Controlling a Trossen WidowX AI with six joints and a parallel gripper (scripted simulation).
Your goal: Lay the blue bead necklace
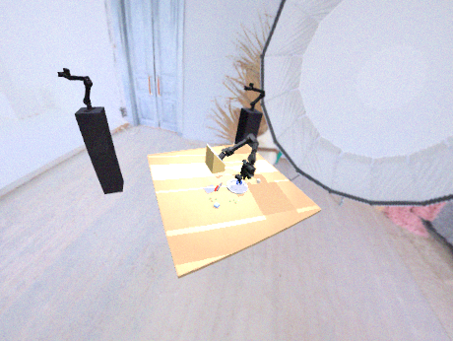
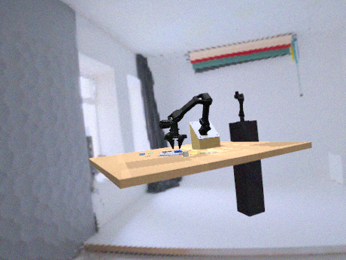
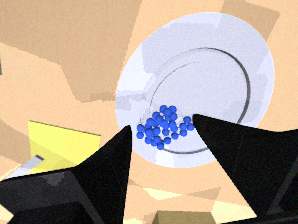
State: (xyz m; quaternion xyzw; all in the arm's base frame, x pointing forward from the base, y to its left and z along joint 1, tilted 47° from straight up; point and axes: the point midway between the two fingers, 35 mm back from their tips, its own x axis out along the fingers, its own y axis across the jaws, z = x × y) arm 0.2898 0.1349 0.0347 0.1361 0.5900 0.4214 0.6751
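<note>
My gripper tip is 10 mm short of the round bead board, 50 mm to the left of it and 30 mm above it. From my gripper tip the other things lie so: yellow flat piece: 120 mm behind, 110 mm to the left, 40 mm below; red-and-grey object: 10 mm behind, 230 mm to the right, 40 mm below; white cylinder: 10 mm ahead, 190 mm to the left, 20 mm below.
</note>
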